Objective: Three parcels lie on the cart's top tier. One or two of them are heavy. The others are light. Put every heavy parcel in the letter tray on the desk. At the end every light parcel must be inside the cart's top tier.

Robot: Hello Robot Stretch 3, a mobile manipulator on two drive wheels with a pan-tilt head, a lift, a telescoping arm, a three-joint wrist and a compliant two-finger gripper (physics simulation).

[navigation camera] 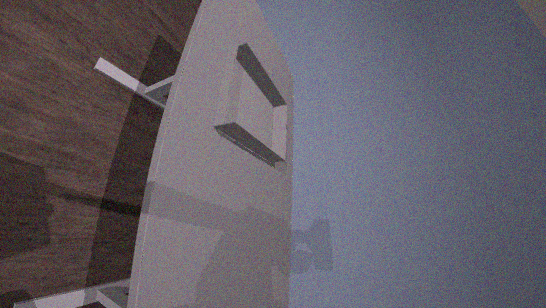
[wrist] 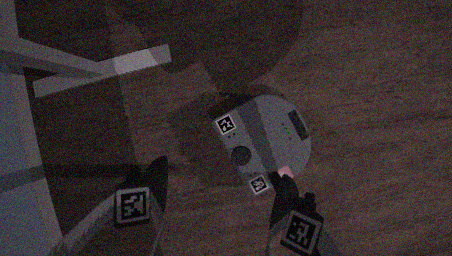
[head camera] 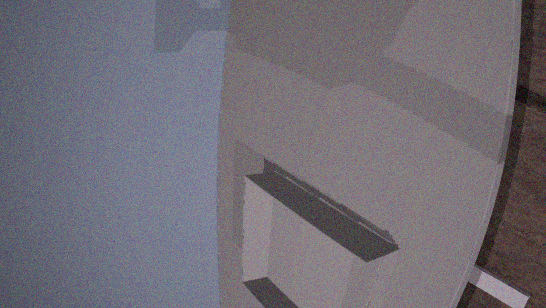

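Where they show: gripper, fingertip midpoint: point(wrist: 221, 185); robot's base, origin of the base link: point(wrist: 241, 148).
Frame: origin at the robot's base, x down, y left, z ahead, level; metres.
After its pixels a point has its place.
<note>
The letter tray point(head camera: 320, 215) @[x -0.986, y 0.099, z 0.505 m] point(navigation camera: 257, 75) @[x -0.980, y 0.345, z 0.567 m] stands on the pale desk point(head camera: 300, 120) @[x -0.950, y -0.046, z 0.597 m] point(navigation camera: 185, 165) @[x -0.950, y 0.052, z 0.277 m], close to the blue wall. Its near and far side walls look dark, and a pale end wall faces the room wall. No parcel shows in the visible part of the tray. The cart and the three parcels do not show in these views. My gripper point(wrist: 221, 185) @[x -0.866, y -0.123, z -0.023 m] is open, its two dark fingertips well apart over the wood floor, with no parcel between them. It does not show in the head or navigation view, so its place relative to the tray cannot be told.
My grey round-ended base point(wrist: 285, 130) @[x -0.159, y -0.005, z -0.186 m] lies below the gripper, with a small pink patch point(wrist: 285, 172) @[x -0.161, y 0.137, z -0.113 m] beside the right fingertip. A white desk foot point(head camera: 505, 287) point(navigation camera: 117, 72) point(wrist: 142, 60) sticks out over the floor. Another foot point(navigation camera: 55, 299) shows at the lower left of the navigation view.
</note>
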